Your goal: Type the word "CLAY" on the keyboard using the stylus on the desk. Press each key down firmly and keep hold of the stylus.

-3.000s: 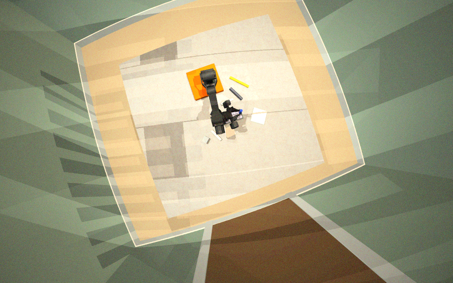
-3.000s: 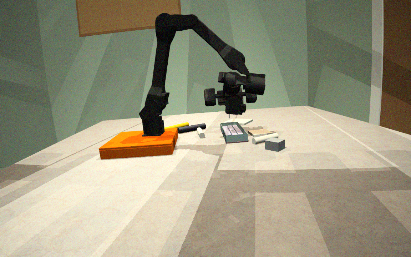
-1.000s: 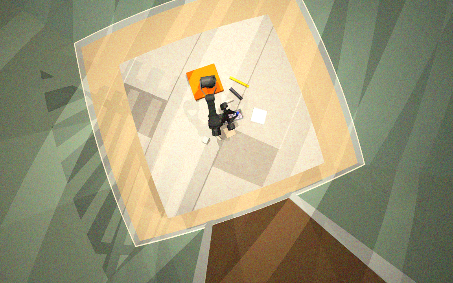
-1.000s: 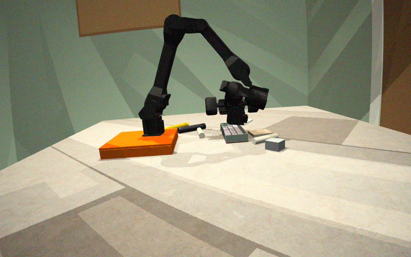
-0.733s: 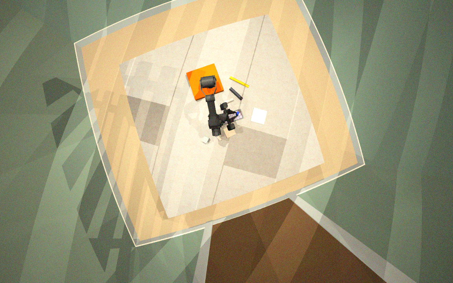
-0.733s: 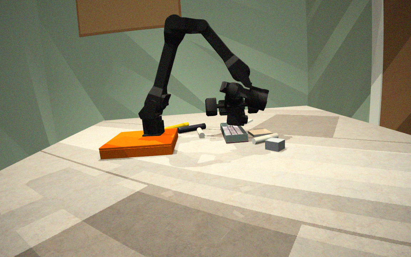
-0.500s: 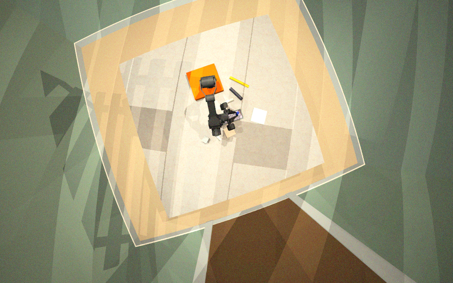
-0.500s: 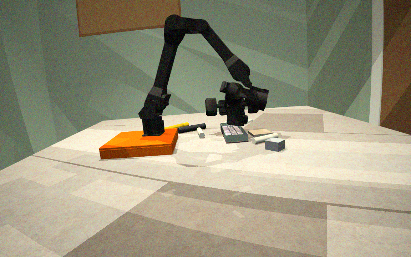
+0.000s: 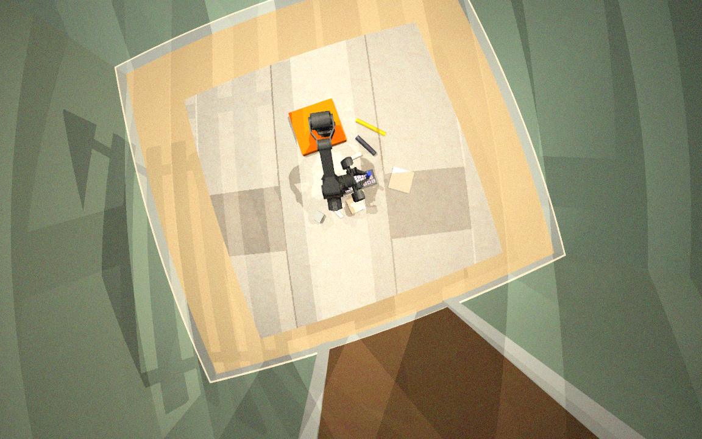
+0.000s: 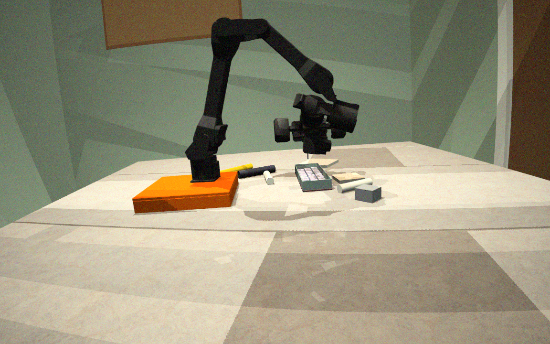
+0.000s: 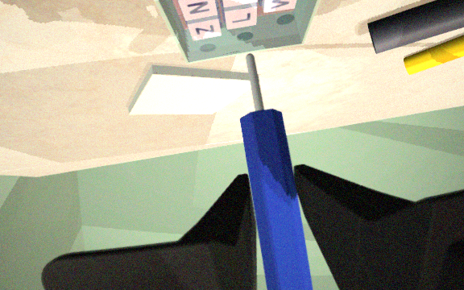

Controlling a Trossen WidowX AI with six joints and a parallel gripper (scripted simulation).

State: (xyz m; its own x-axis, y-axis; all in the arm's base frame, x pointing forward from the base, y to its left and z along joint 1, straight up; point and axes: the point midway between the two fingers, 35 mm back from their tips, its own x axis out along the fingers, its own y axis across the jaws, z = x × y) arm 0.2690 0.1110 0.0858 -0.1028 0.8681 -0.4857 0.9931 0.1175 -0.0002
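Now: gripper tip 11 cm short of the tan card, 10 cm above it and 7 cm to the left of it. Also, from my gripper tip: dark cylinder (16 cm behind, 9 cm below, 3 cm to the left); then yellow marker (24 cm behind, 9 cm below, 7 cm to the left); then blue stylus (1 cm below).
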